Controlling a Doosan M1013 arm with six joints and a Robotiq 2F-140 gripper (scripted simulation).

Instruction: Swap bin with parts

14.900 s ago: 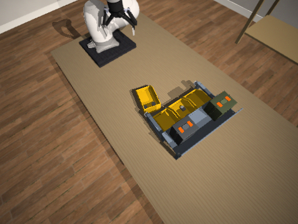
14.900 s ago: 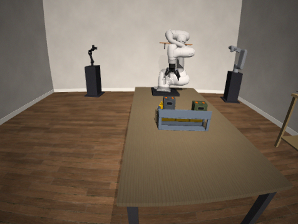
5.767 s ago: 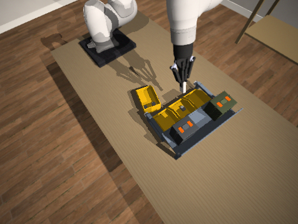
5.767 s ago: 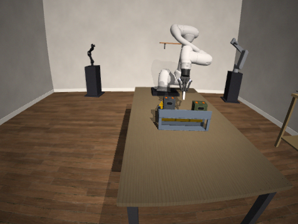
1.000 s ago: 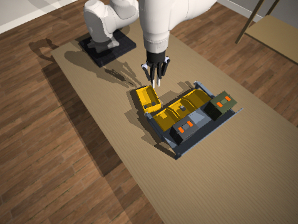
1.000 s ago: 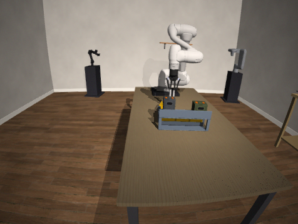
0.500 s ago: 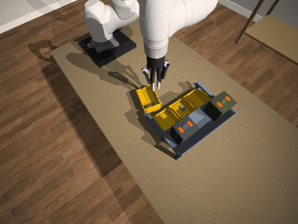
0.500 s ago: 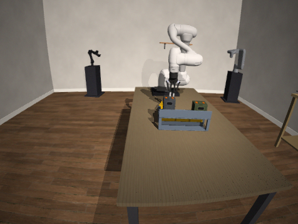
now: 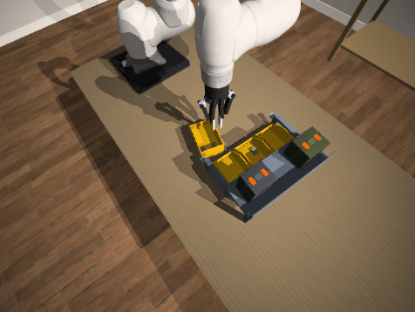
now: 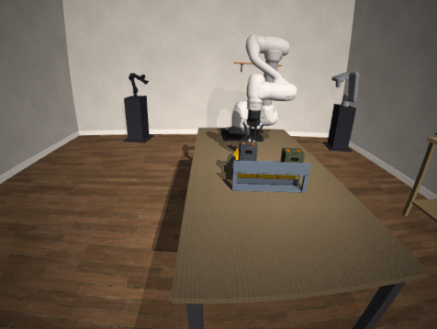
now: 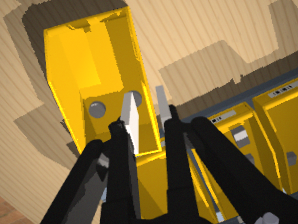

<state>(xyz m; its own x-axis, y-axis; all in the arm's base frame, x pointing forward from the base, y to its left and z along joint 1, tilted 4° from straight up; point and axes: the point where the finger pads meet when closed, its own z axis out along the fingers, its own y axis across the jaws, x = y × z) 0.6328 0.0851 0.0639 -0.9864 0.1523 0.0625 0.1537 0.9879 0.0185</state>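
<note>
My gripper is now 9 cm short of the shelf lip, 7 cm to the right of it and 12 cm above it. Also, from my hand: dark grey box 29 cm ahead, 3 cm to the right, 3 cm above; green box 27 cm ahead, 20 cm to the left, 2 cm above.
</note>
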